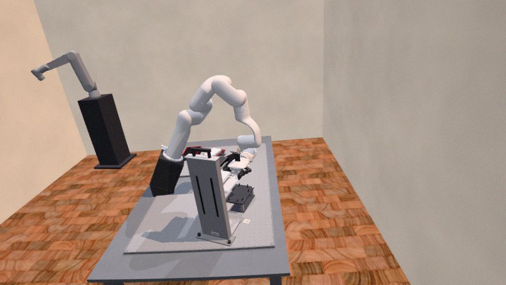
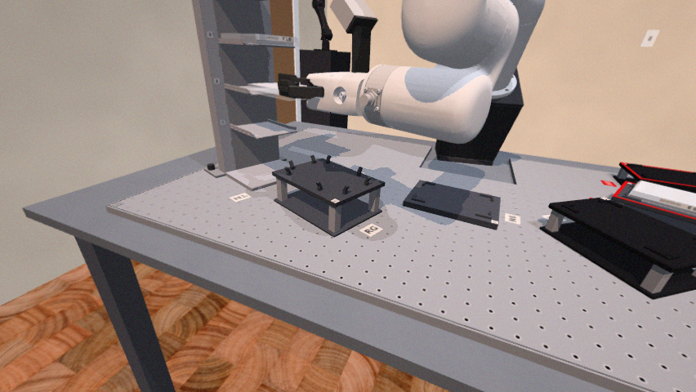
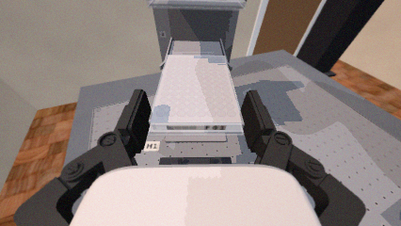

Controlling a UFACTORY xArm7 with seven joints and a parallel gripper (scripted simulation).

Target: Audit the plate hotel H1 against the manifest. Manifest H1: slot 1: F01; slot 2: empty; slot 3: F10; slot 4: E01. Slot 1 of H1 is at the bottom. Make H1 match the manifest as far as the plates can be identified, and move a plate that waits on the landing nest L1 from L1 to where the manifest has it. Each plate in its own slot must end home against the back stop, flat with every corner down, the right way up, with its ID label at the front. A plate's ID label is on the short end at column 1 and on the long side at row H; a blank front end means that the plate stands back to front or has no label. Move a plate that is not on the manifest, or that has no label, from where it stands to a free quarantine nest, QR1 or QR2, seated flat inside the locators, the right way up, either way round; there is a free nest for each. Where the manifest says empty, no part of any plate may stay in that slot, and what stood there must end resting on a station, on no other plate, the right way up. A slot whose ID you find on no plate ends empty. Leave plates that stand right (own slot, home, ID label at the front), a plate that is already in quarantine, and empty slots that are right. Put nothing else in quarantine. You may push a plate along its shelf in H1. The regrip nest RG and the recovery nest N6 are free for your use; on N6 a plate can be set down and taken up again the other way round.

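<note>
Right now my hand is 10 mm past the white plate, 50 mm to the left of it and 20 mm above it. The rest, counted from my hand: plate hotel H1: 50 mm behind, 210 mm to the right; then regrip nest RG: 10 mm ahead, 50 mm to the left, 150 mm below; then black plate: 30 mm behind, 130 mm to the right, 140 mm above.
</note>
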